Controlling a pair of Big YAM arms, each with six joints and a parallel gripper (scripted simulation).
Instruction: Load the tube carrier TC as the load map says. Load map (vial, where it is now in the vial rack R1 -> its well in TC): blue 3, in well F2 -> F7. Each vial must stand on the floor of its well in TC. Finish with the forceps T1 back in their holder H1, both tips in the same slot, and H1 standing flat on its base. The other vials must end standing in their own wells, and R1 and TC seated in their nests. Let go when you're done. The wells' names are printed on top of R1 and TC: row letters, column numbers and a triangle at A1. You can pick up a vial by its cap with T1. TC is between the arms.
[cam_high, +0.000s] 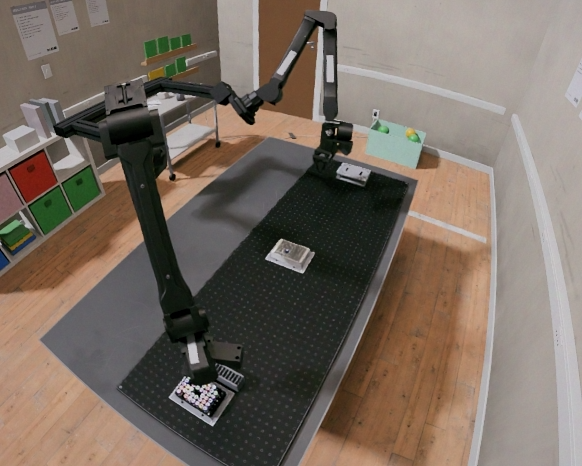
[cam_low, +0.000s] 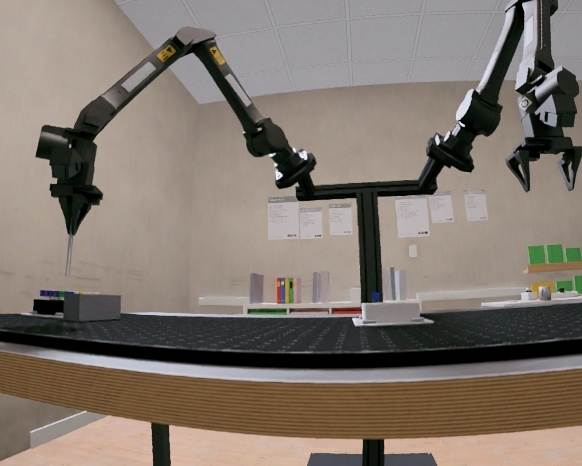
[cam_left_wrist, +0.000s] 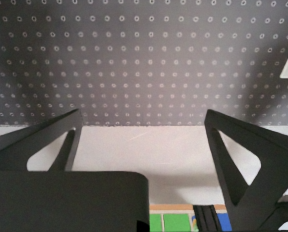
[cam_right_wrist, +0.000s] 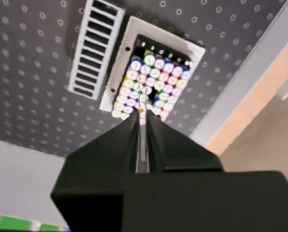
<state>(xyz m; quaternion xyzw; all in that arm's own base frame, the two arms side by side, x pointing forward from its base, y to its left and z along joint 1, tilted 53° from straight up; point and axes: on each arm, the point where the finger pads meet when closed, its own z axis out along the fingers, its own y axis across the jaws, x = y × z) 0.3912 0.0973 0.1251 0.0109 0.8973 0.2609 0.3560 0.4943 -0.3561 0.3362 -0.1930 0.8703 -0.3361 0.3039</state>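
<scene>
The grey holder H1 is 20 mm behind my right hand, 60 mm to the left of it and 160 mm below it.
</scene>
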